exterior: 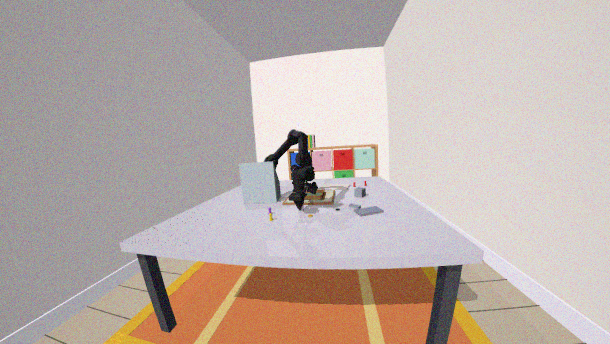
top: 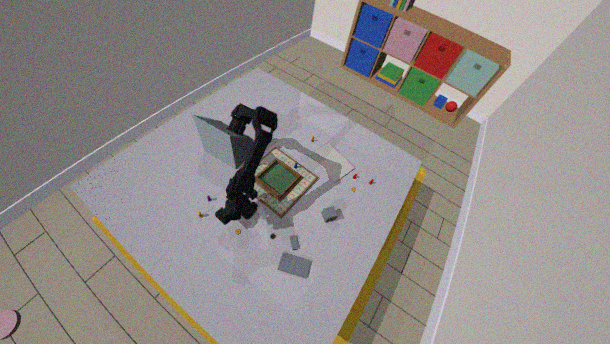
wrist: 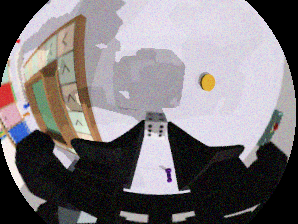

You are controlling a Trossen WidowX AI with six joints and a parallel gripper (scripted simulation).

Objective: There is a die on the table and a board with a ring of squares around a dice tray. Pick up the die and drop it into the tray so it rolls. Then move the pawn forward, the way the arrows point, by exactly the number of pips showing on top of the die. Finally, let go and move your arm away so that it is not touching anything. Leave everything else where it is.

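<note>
My gripper tip is 100 mm short of the blue pawn, 340 mm to the right of it and 20 mm below it. Round my gripper tip: white die right at my gripper tip; then grey slab 320 mm ahead, 80 mm to the right, 10 mm below; then white pad 250 mm ahead, 490 mm to the left, 10 mm below.
</note>
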